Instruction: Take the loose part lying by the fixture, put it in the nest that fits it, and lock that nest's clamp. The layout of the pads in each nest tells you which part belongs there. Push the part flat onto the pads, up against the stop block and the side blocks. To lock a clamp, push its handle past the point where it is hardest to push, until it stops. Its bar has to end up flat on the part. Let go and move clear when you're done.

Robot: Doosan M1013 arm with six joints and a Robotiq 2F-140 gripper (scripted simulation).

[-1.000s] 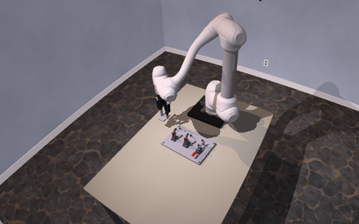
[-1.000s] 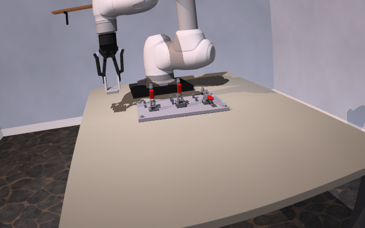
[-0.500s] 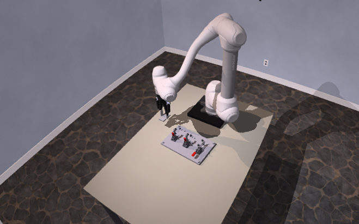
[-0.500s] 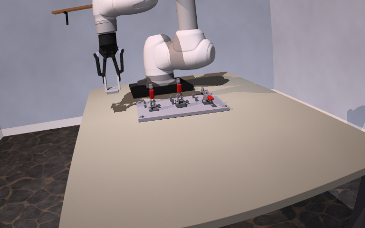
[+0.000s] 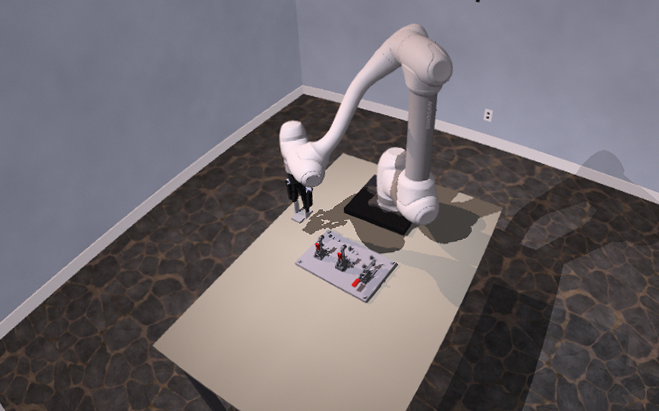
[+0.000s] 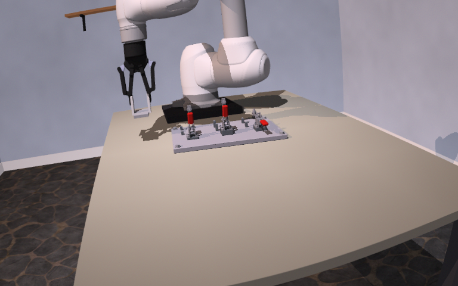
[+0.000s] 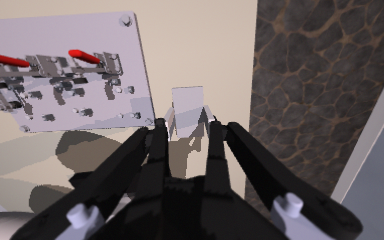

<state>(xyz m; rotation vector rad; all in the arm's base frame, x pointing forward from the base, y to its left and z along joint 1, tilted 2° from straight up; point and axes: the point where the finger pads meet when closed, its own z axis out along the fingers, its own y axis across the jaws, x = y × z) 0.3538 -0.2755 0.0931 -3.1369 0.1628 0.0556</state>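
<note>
My hand is 90 mm short of the grey fixture plate, 260 mm to the right of it and 120 mm above it. From my hand the other things lie so: loose part 30 mm below.
</note>
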